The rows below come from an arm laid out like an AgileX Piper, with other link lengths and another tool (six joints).
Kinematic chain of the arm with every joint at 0, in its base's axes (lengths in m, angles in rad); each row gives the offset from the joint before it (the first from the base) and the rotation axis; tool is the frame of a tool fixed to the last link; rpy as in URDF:
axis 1: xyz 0 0 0.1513 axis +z
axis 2: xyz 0 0 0 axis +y
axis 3: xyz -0.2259 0 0.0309 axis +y
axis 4: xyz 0.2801 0 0.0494 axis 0.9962 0 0.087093
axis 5: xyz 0 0 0 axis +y
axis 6: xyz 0.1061 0 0.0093 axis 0.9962 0 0.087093
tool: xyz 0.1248 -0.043 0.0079 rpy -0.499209 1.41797 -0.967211
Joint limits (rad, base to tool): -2.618..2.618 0..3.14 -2.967..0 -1.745..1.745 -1.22..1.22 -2.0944..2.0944
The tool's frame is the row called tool.
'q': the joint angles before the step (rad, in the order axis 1, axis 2, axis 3, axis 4, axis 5, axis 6). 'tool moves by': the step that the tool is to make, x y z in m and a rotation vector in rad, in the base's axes. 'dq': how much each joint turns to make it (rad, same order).
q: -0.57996 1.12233 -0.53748 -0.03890 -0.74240 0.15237
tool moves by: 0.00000 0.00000 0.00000 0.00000 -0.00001 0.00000
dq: 0.00000 0.00001 0.00000 0.00000 -0.00002 0.00000
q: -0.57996 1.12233 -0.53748 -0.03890 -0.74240 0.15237
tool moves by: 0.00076 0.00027 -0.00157 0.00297 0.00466 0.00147
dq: 0.00159 0.00165 -0.00001 -0.00001 0.00388 0.00002
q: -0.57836 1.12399 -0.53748 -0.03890 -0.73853 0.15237
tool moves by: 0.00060 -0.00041 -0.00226 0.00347 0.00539 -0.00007
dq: -0.00001 0.00420 -0.00001 -0.00002 0.00222 0.00002
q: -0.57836 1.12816 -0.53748 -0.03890 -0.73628 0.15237
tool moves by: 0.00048 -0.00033 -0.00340 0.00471 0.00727 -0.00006
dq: -0.00001 0.00445 0.00220 -0.00002 0.00201 0.00003
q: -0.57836 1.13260 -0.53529 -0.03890 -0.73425 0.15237
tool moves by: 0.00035 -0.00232 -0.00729 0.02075 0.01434 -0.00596
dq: 0.00001 0.00829 -0.00001 0.01124 0.01507 -0.00001
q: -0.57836 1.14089 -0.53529 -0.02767 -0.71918 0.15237
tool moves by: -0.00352 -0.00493 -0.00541 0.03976 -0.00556 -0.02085
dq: 0.00002 0.00002 0.00000 0.04192 0.01706 -0.00002
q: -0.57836 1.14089 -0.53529 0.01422 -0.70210 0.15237
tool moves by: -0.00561 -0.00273 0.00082 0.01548 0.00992 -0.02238
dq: -0.00001 -0.02620 -0.00002 0.03886 0.04243 -0.02758
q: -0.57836 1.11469 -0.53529 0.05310 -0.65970 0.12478
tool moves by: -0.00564 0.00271 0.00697 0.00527 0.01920 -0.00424
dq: -0.00002 -0.05903 0.00002 0.01194 0.07745 -0.01905
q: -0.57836 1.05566 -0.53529 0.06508 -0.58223 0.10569
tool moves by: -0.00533 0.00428 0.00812 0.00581 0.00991 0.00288
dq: -0.00001 -0.05968 0.00000 0.00208 0.07116 -0.00435
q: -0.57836 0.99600 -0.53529 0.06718 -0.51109 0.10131
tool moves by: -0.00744 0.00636 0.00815 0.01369 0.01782 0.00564
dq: -0.00002 -0.07833 0.00002 0.00167 0.10088 -0.00212
